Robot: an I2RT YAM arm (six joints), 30 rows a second.
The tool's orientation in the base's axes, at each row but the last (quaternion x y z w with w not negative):
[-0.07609, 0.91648, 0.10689, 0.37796]
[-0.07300, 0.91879, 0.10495, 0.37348]
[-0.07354, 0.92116, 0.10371, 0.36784]
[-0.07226, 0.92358, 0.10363, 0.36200]
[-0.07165, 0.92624, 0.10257, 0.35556]
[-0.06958, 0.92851, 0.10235, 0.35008]
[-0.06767, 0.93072, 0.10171, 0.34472]
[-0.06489, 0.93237, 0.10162, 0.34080]
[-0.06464, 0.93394, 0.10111, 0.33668]
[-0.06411, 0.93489, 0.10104, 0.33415]
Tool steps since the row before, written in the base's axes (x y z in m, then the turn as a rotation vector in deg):
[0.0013, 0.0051, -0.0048, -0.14, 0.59, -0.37]
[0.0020, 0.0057, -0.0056, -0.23, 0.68, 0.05]
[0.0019, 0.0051, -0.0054, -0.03, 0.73, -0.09]
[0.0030, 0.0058, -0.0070, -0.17, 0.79, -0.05]
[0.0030, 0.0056, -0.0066, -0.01, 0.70, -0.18]
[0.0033, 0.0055, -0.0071, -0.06, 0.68, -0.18]
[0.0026, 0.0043, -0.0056, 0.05, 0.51, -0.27]
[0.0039, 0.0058, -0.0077, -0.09, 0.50, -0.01]
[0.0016, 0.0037, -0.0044, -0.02, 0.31, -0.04]
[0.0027, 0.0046, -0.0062, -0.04, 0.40, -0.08]
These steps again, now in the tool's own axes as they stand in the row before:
[0.0022, 0.0040, 0.0055, 0.33, 0.55, 0.31]
[0.0022, 0.0043, 0.0067, 0.09, 0.71, -0.02]
[0.0021, 0.0038, 0.0063, 0.04, 0.70, 0.22]
[0.0023, 0.0040, 0.0084, 0.11, 0.79, 0.12]
[0.0019, 0.0039, 0.0081, 0.09, 0.66, 0.29]
[0.0019, 0.0037, 0.0086, 0.13, 0.65, 0.26]
[0.0015, 0.0029, 0.0068, 0.11, 0.45, 0.35]
[0.0017, 0.0038, 0.0095, 0.05, 0.50, 0.07]
[0.0014, 0.0027, 0.0052, 0.02, 0.30, 0.09]
[0.0016, 0.0031, 0.0074, 0.06, 0.38, 0.13]

